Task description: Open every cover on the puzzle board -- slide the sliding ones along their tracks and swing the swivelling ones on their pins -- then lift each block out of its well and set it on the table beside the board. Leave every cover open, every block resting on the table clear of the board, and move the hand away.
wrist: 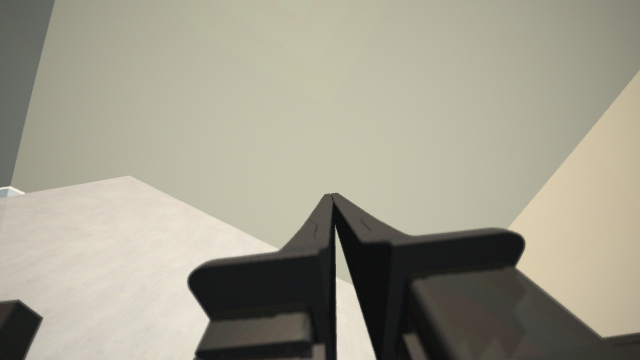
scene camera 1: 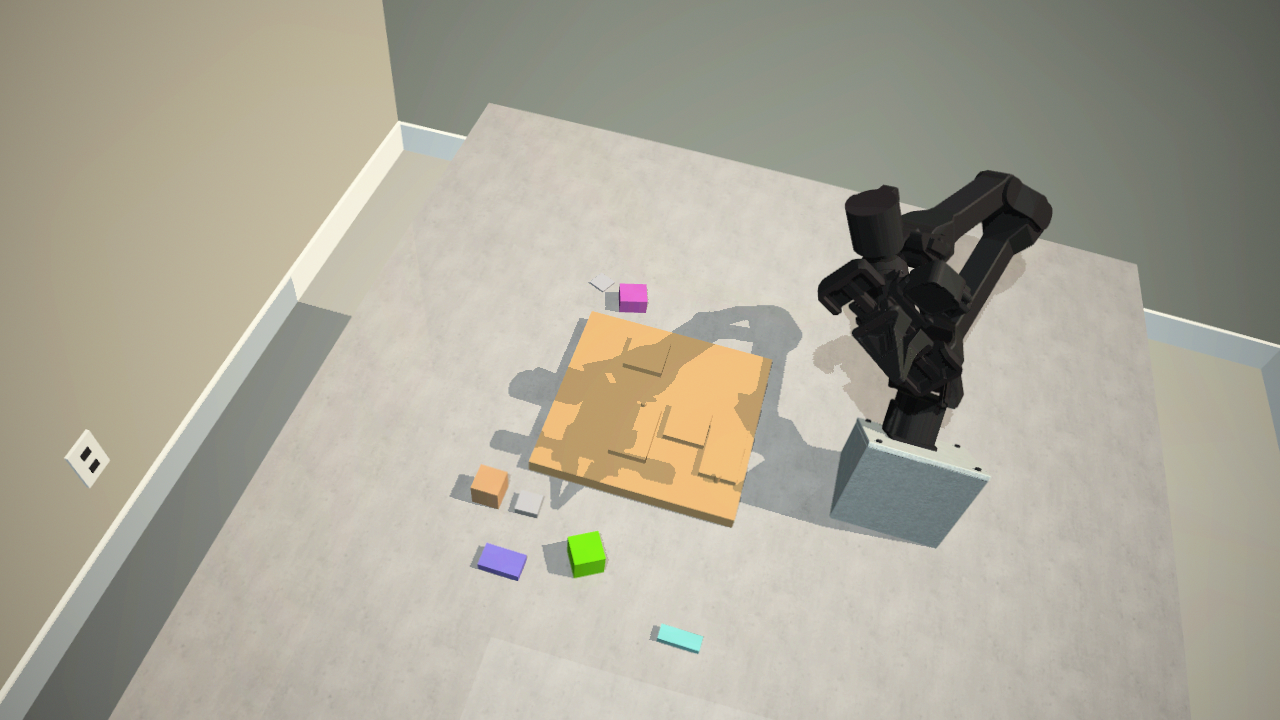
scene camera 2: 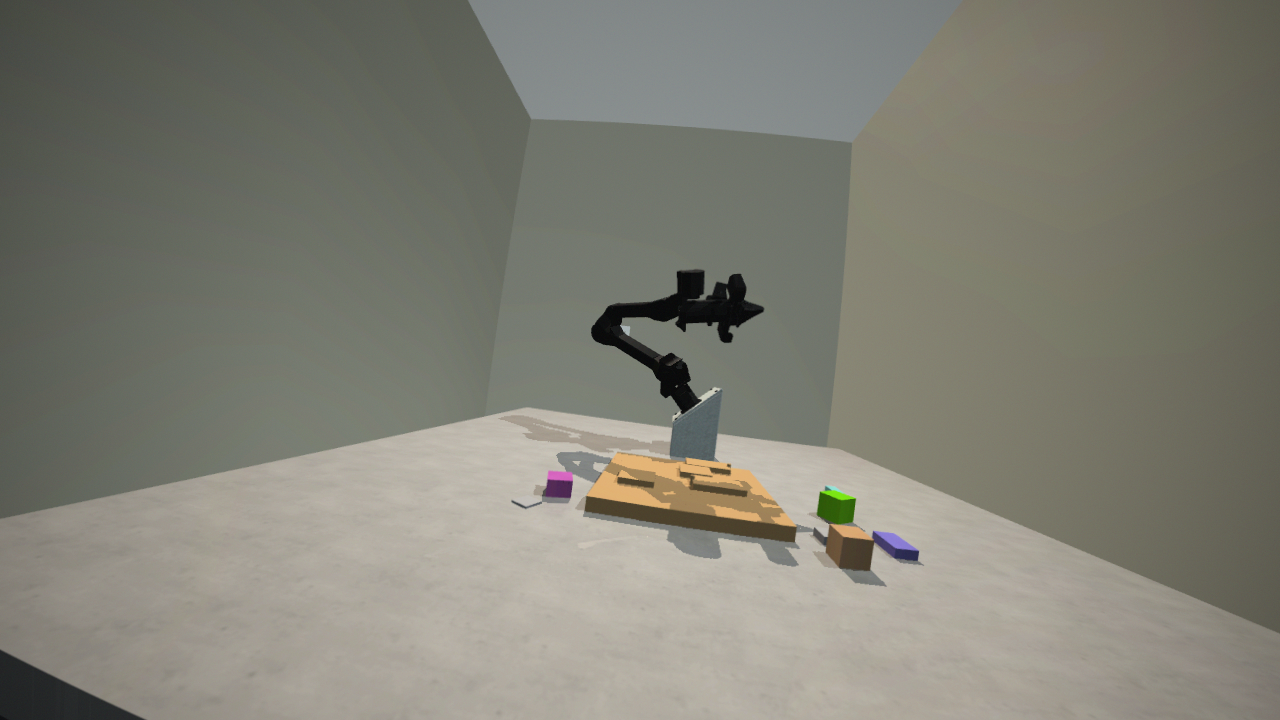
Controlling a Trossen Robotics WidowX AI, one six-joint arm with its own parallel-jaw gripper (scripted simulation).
Path:
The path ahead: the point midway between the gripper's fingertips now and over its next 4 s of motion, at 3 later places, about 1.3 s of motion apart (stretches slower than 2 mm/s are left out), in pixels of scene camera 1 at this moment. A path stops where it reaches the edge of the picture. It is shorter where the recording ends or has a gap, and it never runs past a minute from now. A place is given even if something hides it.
My gripper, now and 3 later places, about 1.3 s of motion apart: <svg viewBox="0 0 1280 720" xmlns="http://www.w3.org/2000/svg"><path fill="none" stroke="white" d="M898 382L710 376L673 350L679 345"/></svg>

